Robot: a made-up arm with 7 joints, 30 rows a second.
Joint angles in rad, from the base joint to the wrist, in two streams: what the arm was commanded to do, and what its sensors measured. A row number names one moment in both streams.
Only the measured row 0 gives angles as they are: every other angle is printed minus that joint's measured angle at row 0.
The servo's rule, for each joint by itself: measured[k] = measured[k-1] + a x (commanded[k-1-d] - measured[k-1]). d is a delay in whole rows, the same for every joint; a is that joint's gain. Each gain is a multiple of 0.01, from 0.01 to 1. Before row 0 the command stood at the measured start. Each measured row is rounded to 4 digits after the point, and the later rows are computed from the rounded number. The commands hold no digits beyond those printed.
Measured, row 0:
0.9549, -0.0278, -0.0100, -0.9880, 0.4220, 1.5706, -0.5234
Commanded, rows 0 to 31:
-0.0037, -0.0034, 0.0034, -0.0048, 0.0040, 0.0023, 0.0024
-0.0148, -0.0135, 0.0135, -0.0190, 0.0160, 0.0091, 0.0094
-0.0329, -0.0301, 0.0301, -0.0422, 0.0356, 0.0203, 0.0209
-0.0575, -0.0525, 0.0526, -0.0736, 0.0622, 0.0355, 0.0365
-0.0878, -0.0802, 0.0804, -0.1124, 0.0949, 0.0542, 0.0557
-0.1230, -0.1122, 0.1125, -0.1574, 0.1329, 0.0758, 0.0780
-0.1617, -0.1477, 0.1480, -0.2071, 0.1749, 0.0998, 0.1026
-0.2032, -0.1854, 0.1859, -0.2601, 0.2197, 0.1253, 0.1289
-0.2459, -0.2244, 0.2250, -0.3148, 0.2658, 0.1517, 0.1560
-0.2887, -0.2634, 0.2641, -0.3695, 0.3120, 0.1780, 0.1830
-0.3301, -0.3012, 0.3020, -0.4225, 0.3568, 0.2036, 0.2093
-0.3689, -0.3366, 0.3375, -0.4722, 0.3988, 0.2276, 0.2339
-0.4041, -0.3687, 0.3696, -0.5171, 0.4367, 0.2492, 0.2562
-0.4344, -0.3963, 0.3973, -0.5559, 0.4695, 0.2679, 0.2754
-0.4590, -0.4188, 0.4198, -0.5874, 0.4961, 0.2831, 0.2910
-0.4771, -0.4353, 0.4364, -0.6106, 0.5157, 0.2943, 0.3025
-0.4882, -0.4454, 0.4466, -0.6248, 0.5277, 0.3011, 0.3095
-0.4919, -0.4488, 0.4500, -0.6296, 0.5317, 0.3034, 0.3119
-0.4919, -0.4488, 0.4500, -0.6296, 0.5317, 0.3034, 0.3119
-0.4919, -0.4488, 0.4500, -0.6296, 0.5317, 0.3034, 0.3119
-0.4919, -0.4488, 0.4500, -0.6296, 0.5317, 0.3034, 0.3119
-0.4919, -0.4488, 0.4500, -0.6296, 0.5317, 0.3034, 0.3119
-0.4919, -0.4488, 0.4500, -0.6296, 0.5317, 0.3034, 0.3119
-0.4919, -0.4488, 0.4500, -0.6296, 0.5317, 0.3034, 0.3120
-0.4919, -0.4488, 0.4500, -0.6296, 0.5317, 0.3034, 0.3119
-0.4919, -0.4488, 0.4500, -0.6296, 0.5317, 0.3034, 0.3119
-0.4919, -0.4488, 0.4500, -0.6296, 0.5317, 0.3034, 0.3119
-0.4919, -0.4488, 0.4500, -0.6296, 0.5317, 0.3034, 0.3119
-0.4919, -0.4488, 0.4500, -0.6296, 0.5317, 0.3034, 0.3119
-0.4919, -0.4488, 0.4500, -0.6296, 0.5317, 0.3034, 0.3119
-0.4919, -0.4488, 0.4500, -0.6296, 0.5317, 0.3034, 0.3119
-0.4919, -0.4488, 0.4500, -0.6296, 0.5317, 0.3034, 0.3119
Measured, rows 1 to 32:
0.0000, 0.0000, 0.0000, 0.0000, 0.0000, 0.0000, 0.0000
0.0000, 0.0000, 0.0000, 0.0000, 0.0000, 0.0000, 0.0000
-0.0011, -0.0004, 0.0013, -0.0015, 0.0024, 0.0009, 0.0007
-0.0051, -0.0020, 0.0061, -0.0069, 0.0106, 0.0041, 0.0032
-0.0132, -0.0054, 0.0155, -0.0178, 0.0256, 0.0104, 0.0083
-0.0260, -0.0111, 0.0300, -0.0351, 0.0476, 0.0202, 0.0165
-0.0439, -0.0194, 0.0497, -0.0591, 0.0760, 0.0335, 0.0279
-0.0668, -0.0305, 0.0742, -0.0896, 0.1101, 0.0500, 0.0424
-0.0943, -0.0446, 0.1030, -0.1260, 0.1490, 0.0694, 0.0599
-0.1259, -0.0615, 0.1353, -0.1676, 0.1914, 0.0912, 0.0799
-0.1607, -0.0810, 0.1703, -0.2132, 0.2360, 0.1148, 0.1020
-0.1978, -0.1029, 0.2069, -0.2617, 0.2816, 0.1394, 0.1255
-0.2362, -0.1267, 0.2440, -0.3115, 0.3267, 0.1644, 0.1498
-0.2747, -0.1519, 0.2805, -0.3613, 0.3700, 0.1890, 0.1742
-0.3122, -0.1779, 0.3152, -0.4096, 0.4100, 0.2125, 0.1980
-0.3476, -0.2041, 0.3472, -0.4550, 0.4457, 0.2341, 0.2204
-0.3799, -0.2299, 0.3755, -0.4960, 0.4759, 0.2532, 0.2409
-0.4081, -0.2545, 0.3993, -0.5315, 0.4998, 0.2692, 0.2588
-0.4313, -0.2774, 0.4177, -0.5604, 0.5165, 0.2816, 0.2735
-0.4489, -0.2980, 0.4303, -0.5819, 0.5256, 0.2901, 0.2846
-0.4614, -0.3161, 0.4380, -0.5967, 0.5293, 0.2953, 0.2925
-0.4702, -0.3320, 0.4427, -0.6069, 0.5307, 0.2985, 0.2981
-0.4765, -0.3460, 0.4455, -0.6139, 0.5313, 0.3004, 0.3021
-0.4810, -0.3583, 0.4473, -0.6188, 0.5315, 0.3016, 0.3049
-0.4842, -0.3692, 0.4484, -0.6221, 0.5316, 0.3023, 0.3069
-0.4864, -0.3788, 0.4490, -0.6244, 0.5317, 0.3027, 0.3084
-0.4880, -0.3872, 0.4494, -0.6260, 0.5317, 0.3030, 0.3094
-0.4891, -0.3946, 0.4496, -0.6271, 0.5317, 0.3032, 0.3101
-0.4899, -0.4011, 0.4498, -0.6279, 0.5317, 0.3033, 0.3106
-0.4905, -0.4068, 0.4499, -0.6284, 0.5317, 0.3033, 0.3110
-0.4909, -0.4118, 0.4499, -0.6288, 0.5317, 0.3033, 0.3113
-0.4912, -0.4162, 0.4499, -0.6290, 0.5317, 0.3033, 0.3115
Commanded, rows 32 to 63:
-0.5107, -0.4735, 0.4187, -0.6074, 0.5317, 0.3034, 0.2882
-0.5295, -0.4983, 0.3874, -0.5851, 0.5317, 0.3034, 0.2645
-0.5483, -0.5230, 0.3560, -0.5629, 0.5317, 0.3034, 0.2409
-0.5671, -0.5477, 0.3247, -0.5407, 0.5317, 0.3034, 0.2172
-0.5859, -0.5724, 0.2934, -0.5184, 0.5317, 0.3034, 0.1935
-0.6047, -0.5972, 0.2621, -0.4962, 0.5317, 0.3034, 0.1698
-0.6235, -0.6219, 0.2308, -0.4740, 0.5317, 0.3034, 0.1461
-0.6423, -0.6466, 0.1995, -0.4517, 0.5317, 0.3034, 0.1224
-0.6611, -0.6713, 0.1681, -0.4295, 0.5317, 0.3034, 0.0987
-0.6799, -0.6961, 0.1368, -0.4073, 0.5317, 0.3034, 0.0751
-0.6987, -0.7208, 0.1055, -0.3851, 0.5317, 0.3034, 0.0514
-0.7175, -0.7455, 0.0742, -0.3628, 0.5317, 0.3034, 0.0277
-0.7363, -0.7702, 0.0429, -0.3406, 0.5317, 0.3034, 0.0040
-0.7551, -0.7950, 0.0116, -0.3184, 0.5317, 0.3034, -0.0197
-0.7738, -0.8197, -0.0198, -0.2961, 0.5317, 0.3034, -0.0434
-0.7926, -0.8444, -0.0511, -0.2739, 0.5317, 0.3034, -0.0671
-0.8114, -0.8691, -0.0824, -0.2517, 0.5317, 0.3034, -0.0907
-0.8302, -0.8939, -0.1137, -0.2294, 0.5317, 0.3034, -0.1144
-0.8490, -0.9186, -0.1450, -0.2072, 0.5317, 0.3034, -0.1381
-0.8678, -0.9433, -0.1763, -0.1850, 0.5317, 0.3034, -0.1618
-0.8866, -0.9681, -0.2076, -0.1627, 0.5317, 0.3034, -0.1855
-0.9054, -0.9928, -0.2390, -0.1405, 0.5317, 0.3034, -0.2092
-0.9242, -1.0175, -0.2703, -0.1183, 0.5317, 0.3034, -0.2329
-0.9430, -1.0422, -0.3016, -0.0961, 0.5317, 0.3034, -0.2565
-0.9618, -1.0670, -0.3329, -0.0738, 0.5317, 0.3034, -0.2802
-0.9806, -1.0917, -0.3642, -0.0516, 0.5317, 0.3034, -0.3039
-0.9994, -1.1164, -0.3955, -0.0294, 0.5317, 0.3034, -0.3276
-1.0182, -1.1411, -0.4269, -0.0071, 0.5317, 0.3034, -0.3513
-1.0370, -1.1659, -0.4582, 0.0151, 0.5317, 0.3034, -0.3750
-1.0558, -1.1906, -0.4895, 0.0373, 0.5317, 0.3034, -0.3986
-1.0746, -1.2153, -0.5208, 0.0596, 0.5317, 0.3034, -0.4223
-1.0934, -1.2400, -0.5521, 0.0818, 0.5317, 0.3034, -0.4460
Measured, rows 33 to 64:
-0.4914, -0.4201, 0.4499, -0.6292, 0.5317, 0.3033, 0.3116
-0.4915, -0.4235, 0.4499, -0.6293, 0.5317, 0.3033, 0.3117
-0.4971, -0.4295, 0.4377, -0.6225, 0.5317, 0.3033, 0.3049
-0.5065, -0.4378, 0.4181, -0.6109, 0.5317, 0.3033, 0.2932
-0.5186, -0.4480, 0.3939, -0.5960, 0.5317, 0.3033, 0.2780
-0.5327, -0.4600, 0.3669, -0.5789, 0.5317, 0.3033, 0.2604
-0.5481, -0.4735, 0.3382, -0.5601, 0.5317, 0.3033, 0.2410
-0.5645, -0.4883, 0.3085, -0.5403, 0.5317, 0.3033, 0.2204
-0.5816, -0.5043, 0.2782, -0.5197, 0.5317, 0.3033, 0.1989
-0.5992, -0.5214, 0.2475, -0.4986, 0.5317, 0.3033, 0.1767
-0.6172, -0.5394, 0.2165, -0.4772, 0.5317, 0.3033, 0.1541
-0.6354, -0.5582, 0.1854, -0.4555, 0.5317, 0.3033, 0.1312
-0.6538, -0.5777, 0.1542, -0.4337, 0.5317, 0.3033, 0.1081
-0.6723, -0.5978, 0.1230, -0.4117, 0.5317, 0.3033, 0.0848
-0.6909, -0.6185, 0.0918, -0.3897, 0.5317, 0.3033, 0.0614
-0.7095, -0.6397, 0.0605, -0.3676, 0.5317, 0.3033, 0.0379
-0.7281, -0.6613, 0.0292, -0.3454, 0.5317, 0.3033, 0.0143
-0.7468, -0.6833, -0.0021, -0.3232, 0.5317, 0.3033, -0.0093
-0.7655, -0.7056, -0.0334, -0.3010, 0.5317, 0.3033, -0.0329
-0.7843, -0.7282, -0.0647, -0.2788, 0.5317, 0.3033, -0.0565
-0.8031, -0.7510, -0.0960, -0.2566, 0.5317, 0.3033, -0.0802
-0.8219, -0.7741, -0.1273, -0.2344, 0.5317, 0.3033, -0.1039
-0.8407, -0.7974, -0.1586, -0.2122, 0.5317, 0.3033, -0.1276
-0.8595, -0.8208, -0.1900, -0.1900, 0.5317, 0.3033, -0.1513
-0.8783, -0.8444, -0.2213, -0.1678, 0.5317, 0.3033, -0.1750
-0.8971, -0.8681, -0.2526, -0.1456, 0.5317, 0.3033, -0.1986
-0.9159, -0.8920, -0.2839, -0.1233, 0.5317, 0.3033, -0.2223
-0.9347, -0.9160, -0.3152, -0.1011, 0.5317, 0.3033, -0.2460
-0.9535, -0.9400, -0.3465, -0.0789, 0.5317, 0.3033, -0.2697
-0.9723, -0.9641, -0.3779, -0.0566, 0.5317, 0.3033, -0.2934
-0.9911, -0.9883, -0.4092, -0.0344, 0.5317, 0.3033, -0.3171
-1.0099, -1.0126, -0.4405, -0.0122, 0.5317, 0.3033, -0.3407

